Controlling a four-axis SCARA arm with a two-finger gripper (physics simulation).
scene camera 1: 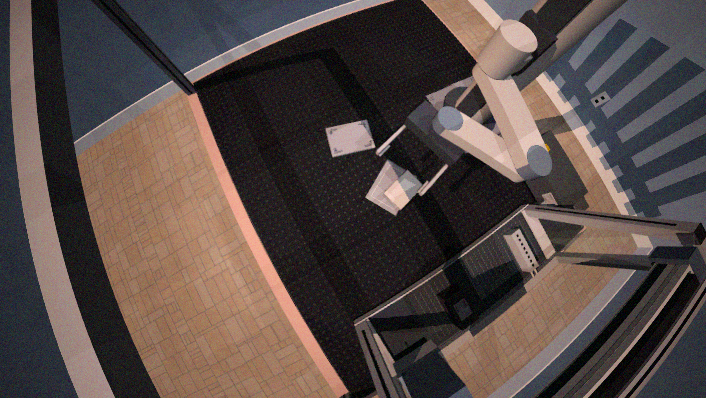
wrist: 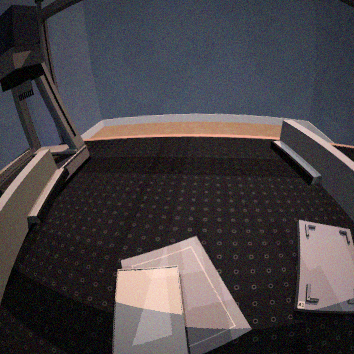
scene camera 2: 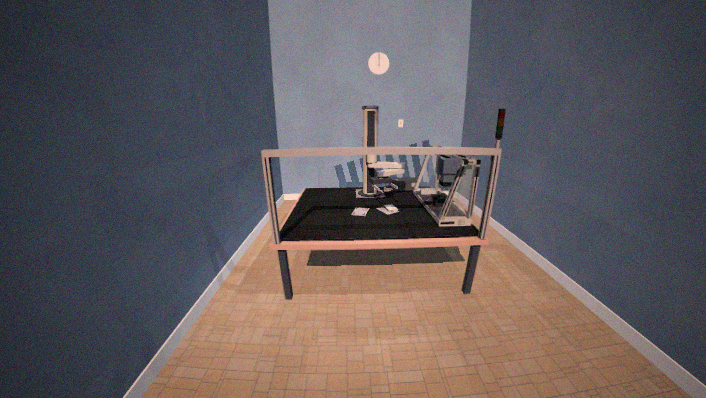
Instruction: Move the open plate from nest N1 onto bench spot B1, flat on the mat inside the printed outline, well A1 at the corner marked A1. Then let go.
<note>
My gripper holds nothing. Also in view: a plate.
My gripper shows as well in the wrist view.
</note>
